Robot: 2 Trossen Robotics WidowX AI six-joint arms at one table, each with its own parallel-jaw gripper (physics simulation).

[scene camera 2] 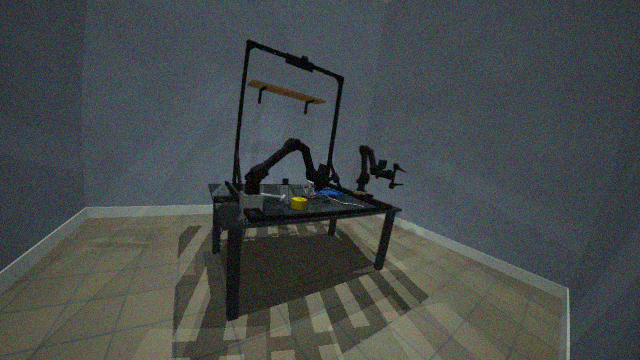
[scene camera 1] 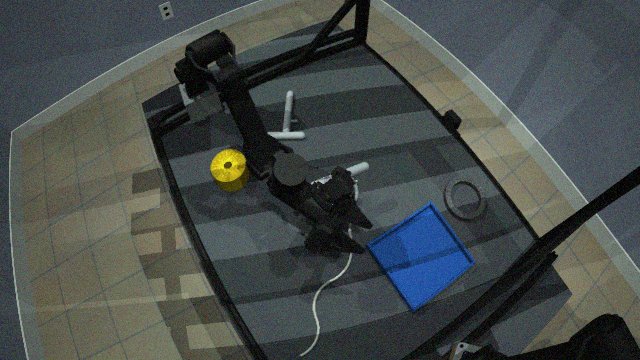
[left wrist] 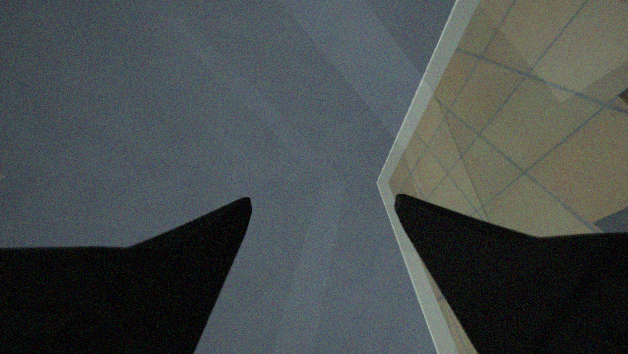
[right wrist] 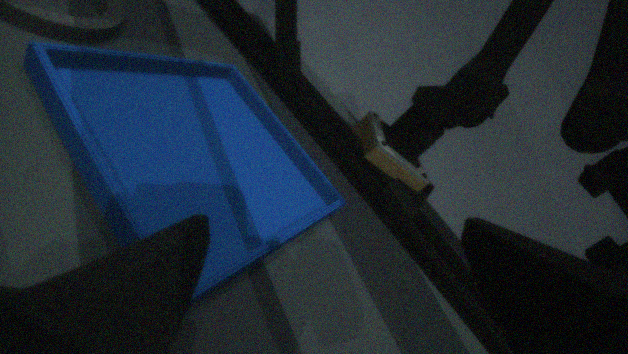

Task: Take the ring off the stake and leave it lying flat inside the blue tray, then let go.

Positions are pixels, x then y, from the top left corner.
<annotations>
my left gripper: open, holds nothing
a yellow spool [scene camera 1: 228, 168]: on the table
</annotations>
